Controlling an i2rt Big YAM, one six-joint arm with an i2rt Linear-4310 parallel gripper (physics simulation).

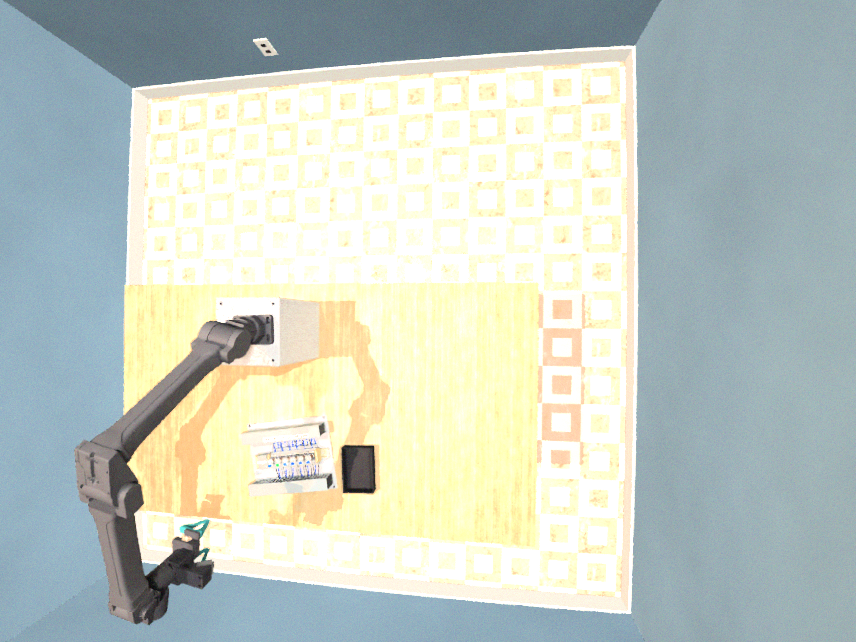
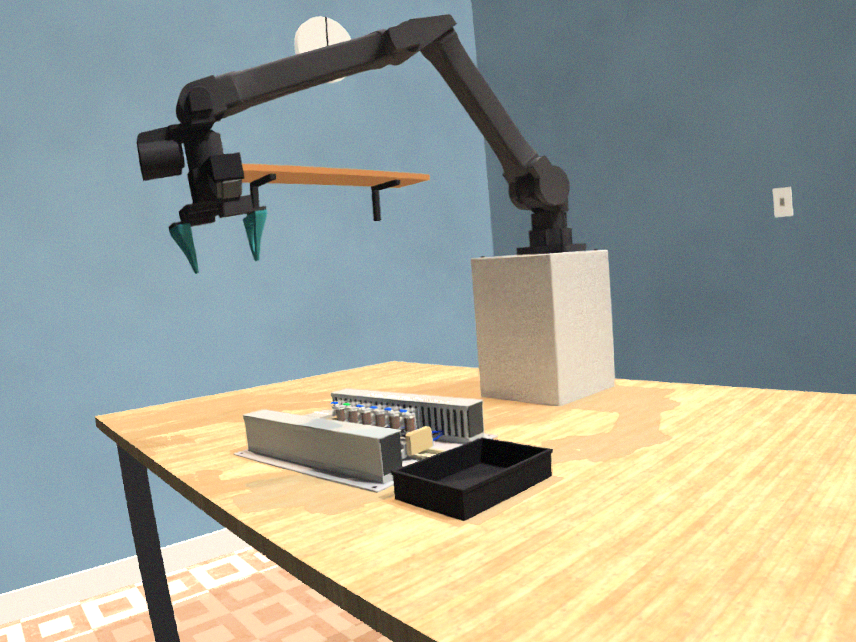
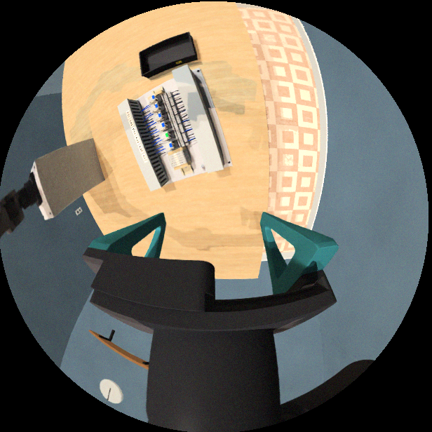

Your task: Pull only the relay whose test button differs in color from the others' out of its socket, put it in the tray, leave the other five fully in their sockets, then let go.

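Pixels of known places: gripper, fingertip midpoint: (image 1: 208,534) (image 2: 227,267); arm's base at its link origin: (image 1: 254,329) (image 2: 551,253).
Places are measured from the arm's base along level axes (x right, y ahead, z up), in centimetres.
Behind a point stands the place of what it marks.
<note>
The relay with the green test button (image 1: 277,465) @[x 6.4, y 48.2, z -21.3 cm] (image 2: 347,404) @[x 6.1, y 48.3, z -21.4 cm] (image 3: 167,135) sits in the row on the white panel (image 2: 376,486) @[x -11.5, y 57.6, z -28.1 cm] (image 3: 196,161). It is second from the row's end farthest from the tray. The other relays have blue buttons, such as the end one (image 3: 171,145); all appear seated in the row. The black tray (image 1: 374,469) @[x -27.3, y 50.7, z -26.7 cm] (image 2: 428,496) @[x -22.0, y 58.6, z -26.7 cm] (image 3: 167,69) stands beside the panel and looks empty. My gripper (image 1: 207,536) @[x 16.7, y 61.0, z 1.1 cm] (image 2: 226,265) @[x 16.7, y 61.0, z 1.1 cm] (image 3: 212,217) is open with teal fingers and nothing between them. It hangs high, off to the side of the panel, away from the tray.
Two long grey wire ducts (image 1: 290,485) @[x 2.1, y 55.5, z -22.1 cm] (image 2: 311,445) @[x 1.7, y 58.2, z -24.8 cm] (image 3: 192,90) flank the relay row, rising beside it. A tan block (image 2: 419,440) @[x -7.4, y 46.2, z -25.6 cm] stands at the row's tray end. The arm's pale pedestal (image 1: 298,331) @[x -7.6, y 1.0, z -12.2 cm] (image 2: 515,328) @[x 2.3, y 10.6, z -14.0 cm] (image 3: 70,172) stands on the table. An orange wall shelf (image 2: 331,175) is behind the gripper.
</note>
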